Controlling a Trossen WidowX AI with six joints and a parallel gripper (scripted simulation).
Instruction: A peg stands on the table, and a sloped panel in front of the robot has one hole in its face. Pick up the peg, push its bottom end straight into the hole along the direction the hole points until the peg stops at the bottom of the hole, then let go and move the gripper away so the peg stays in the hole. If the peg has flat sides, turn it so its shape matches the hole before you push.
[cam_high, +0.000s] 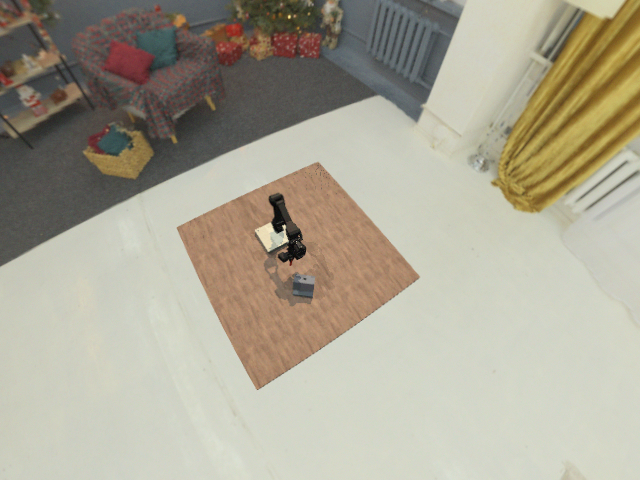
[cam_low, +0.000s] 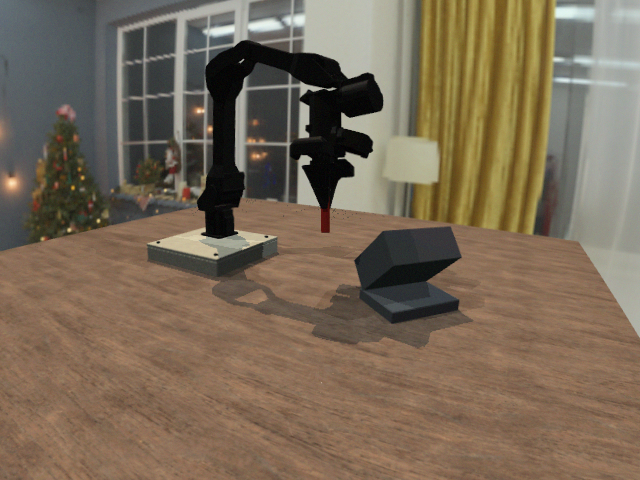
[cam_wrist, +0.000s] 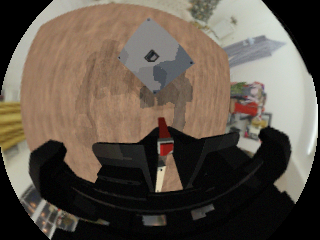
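Now: gripper tip 150 mm short of the dark grey sloped panel, 70 mm above it and 20 mm to the right of it. The rest, counted from my gripper tip: red peg 20 mm above; panel foot 160 mm ahead, 130 mm below, 10 mm to the left.
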